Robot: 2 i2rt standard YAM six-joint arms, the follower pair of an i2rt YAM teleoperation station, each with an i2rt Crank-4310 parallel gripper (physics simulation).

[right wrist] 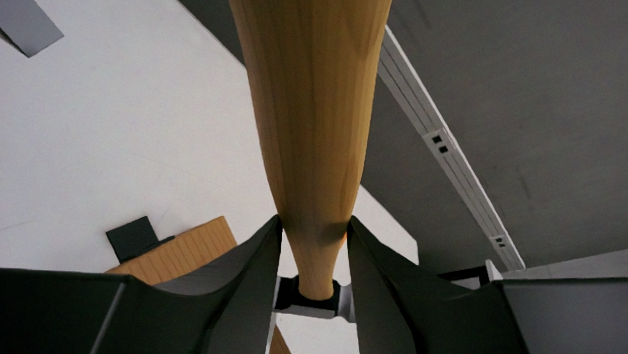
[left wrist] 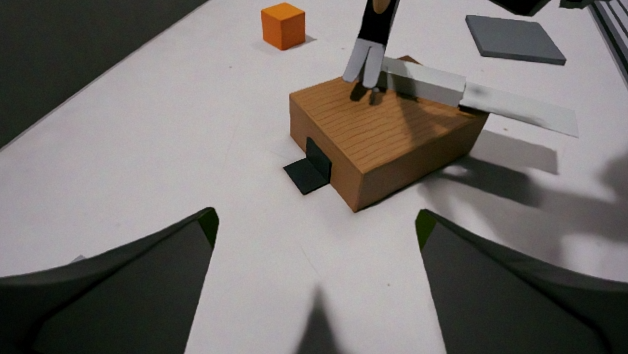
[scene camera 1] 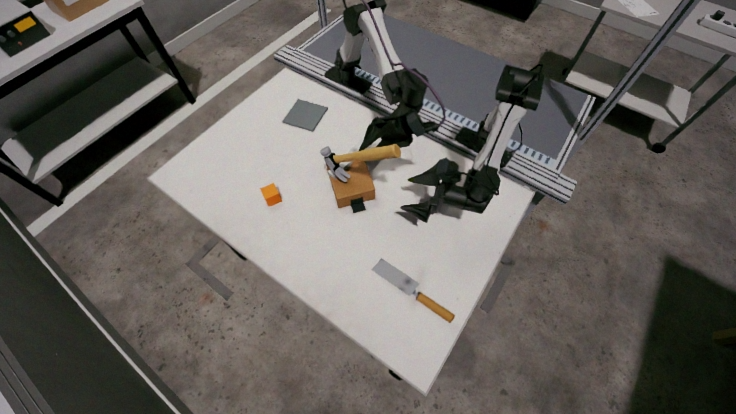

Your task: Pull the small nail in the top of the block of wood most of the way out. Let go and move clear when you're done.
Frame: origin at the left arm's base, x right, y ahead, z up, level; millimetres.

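Seen in the pictures: left gripper, between the fingertips: (left wrist: 316,213) (scene camera 1: 404,193); right gripper, between the fingertips: (right wrist: 314,220) (scene camera 1: 363,155); left arm's base, origin of its link: (scene camera 1: 482,147); right arm's base, origin of its link: (scene camera 1: 347,80).
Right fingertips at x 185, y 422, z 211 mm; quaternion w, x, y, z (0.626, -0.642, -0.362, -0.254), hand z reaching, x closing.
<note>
Offsets run from my right fingertips to a thing's top centre. "spot": to the spot under its first point.
The wooden block @(dy -11, dx +71, dz -158 mm) (scene camera 1: 355,191) (left wrist: 390,130) lies on the table. The small nail @(dy +3, dx +62, dz -143 mm) (left wrist: 376,92) stands in its top, partly hidden in the left wrist view, right by the claw tips of the hammer (scene camera 1: 371,153) (left wrist: 366,60) (right wrist: 310,125). The claw is over the block top, with its shadow close below; I cannot tell whether it touches the nail. My right gripper (scene camera 1: 364,147) (right wrist: 314,220) is shut on the wooden handle, which is raised and tilted. My left gripper (scene camera 1: 406,194) (left wrist: 316,213) is open and empty, beside the block at the right in scene camera 1.
A pale bar @(dy -72, dx +108, dz -140 mm) (left wrist: 425,82) lies across the block behind the nail, its thin end overhanging. A black bracket @(spot: dy +38, dx -1, dz -211 mm) (scene camera 1: 357,205) (left wrist: 305,175) touches the block's side. An orange cube @(dy +192, dx +225, dz -167 mm) (scene camera 1: 271,195) (left wrist: 283,27), a grey square plate @(dy -132, dx +409, dz -203 mm) (scene camera 1: 305,114) (left wrist: 515,40) and a wide-bladed scraper @(dy +148, dx -295, dz -163 mm) (scene camera 1: 393,274) lie on the table.
</note>
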